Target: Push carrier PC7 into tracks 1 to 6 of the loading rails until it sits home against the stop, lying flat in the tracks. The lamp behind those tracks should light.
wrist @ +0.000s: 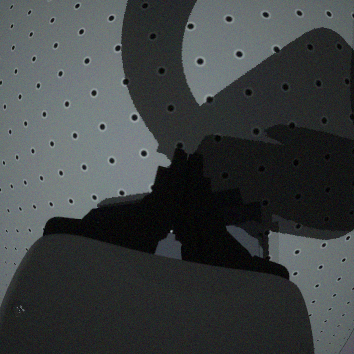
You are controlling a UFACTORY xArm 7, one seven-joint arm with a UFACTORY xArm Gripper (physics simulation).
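Places are measured from the arm's base along level axes (x left, y back, z up), in centimetres.
Where they show: gripper, fingertip midpoint: (182, 169).
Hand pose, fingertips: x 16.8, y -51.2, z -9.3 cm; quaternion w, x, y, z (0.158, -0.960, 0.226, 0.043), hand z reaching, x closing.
Observation:
After its pixels a point has its place.
My gripper (182, 169) {x 16.8, y -51.2, z -9.3 cm} is shut, with no thing between its fingertips, in the lower middle of the wrist view. Its dark fingers point up the view over the perforated plate. Small blue-grey patches show through the gap in the gripper linkage and just right of it; the right one looks like part of carrier PC7 (245, 240) {x 20.3, y -56.8, z -9.5 cm}, mostly hidden behind the gripper. Its label does not show. Whether the fingertips touch the carrier cannot be told. The loading rails, their track numbers, the stop and the lamp cannot be made out.
A pale grey perforated plate (75, 115) {x 9.5, y -46.4, z -10.6 cm} spreads behind the gripper. Large dark shadows of the arm fall across its upper middle and right. A small piece of a purplish surface (349, 345) {x 40.4, y -86.3, z -11.9 cm} shows at the lower right corner.

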